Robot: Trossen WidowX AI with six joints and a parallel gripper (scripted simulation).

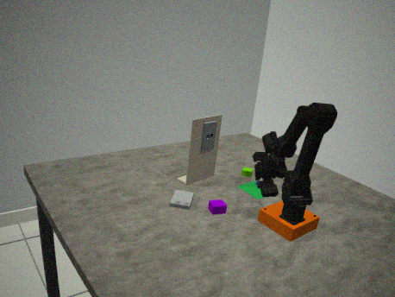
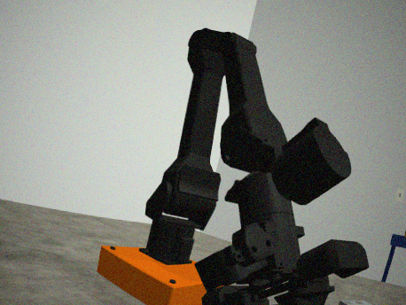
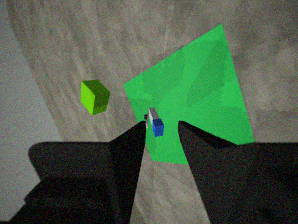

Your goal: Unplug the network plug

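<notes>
Now: the blue network plug 10 mm ahead of my gripper tip and 10 mm to the right of it. From my gripper tip the other things lie so: grey flat block: 60 mm ahead, 330 mm to the left, 20 mm below; then green marked square: 20 mm below; then upright panel: 170 mm ahead, 160 mm to the left, 100 mm above.
</notes>
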